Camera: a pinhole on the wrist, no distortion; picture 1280 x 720 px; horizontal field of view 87.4 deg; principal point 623.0 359.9 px. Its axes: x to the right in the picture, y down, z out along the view. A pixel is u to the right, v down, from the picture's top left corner.
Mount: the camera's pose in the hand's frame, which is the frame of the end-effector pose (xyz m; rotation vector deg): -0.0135 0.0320 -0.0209 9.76 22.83 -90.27
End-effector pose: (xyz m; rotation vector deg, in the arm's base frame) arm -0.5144 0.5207 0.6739 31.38 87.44 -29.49
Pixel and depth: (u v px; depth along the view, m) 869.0 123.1 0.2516
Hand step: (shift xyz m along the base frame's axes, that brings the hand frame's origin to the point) 0.0611 -0.2342 0.0650
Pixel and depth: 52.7 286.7 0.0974
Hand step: 0.1249 -0.0041 0.0047
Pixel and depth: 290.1 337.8 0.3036
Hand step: 0.2858 -0.1449 -0.0333
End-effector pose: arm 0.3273 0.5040 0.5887 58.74 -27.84 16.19
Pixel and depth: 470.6 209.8 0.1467
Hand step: -0.0592 -0.1084 0.0520
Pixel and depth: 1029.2 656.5 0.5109
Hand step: 0.3432 -0.4869 -0.0598
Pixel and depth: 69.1 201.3 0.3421
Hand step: -0.2088 -0.2659 0.2877
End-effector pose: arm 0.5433 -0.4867 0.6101 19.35 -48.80 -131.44
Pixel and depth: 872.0 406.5 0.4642
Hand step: -0.3511 0.2864 0.0656
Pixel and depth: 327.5 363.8 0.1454
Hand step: -0.0478 0.0360 0.1291
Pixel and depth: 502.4 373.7 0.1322
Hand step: -0.0509 0.0433 0.0873
